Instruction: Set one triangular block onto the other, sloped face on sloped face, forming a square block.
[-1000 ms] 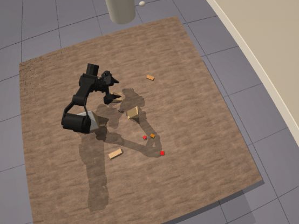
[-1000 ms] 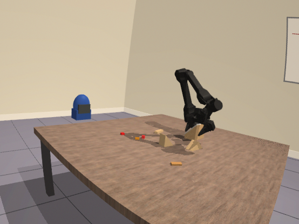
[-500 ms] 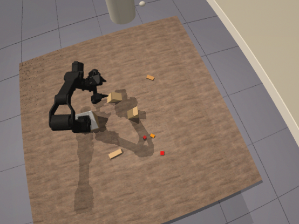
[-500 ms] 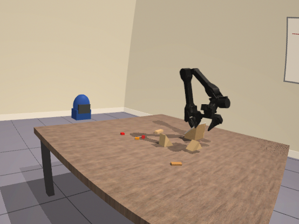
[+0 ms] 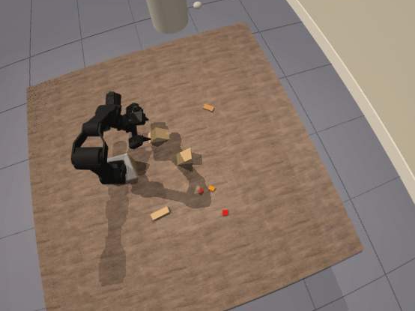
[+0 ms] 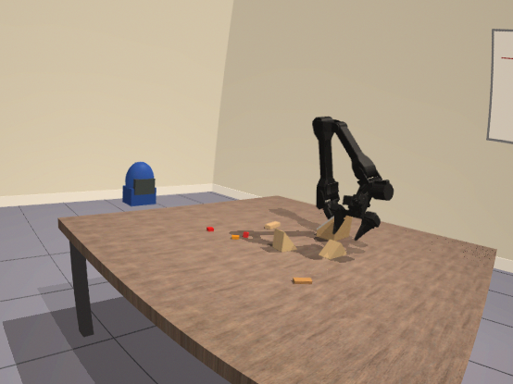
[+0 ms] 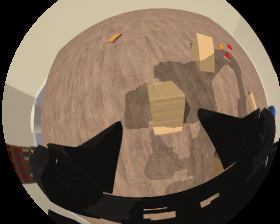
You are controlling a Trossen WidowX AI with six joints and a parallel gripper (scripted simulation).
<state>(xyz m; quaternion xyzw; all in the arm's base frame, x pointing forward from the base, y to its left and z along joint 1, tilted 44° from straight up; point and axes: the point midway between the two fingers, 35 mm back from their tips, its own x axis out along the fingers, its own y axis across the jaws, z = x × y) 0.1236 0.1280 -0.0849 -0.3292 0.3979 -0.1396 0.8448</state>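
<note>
The triangular block lies 3 cm ahead of my gripper tip, 1 cm to the right of it and 4 cm below it. Also, from my gripper tip: tan bar 35 cm to the right, 5 cm below; then small orange cube 22 cm ahead, 29 cm to the right, 6 cm below.
</note>
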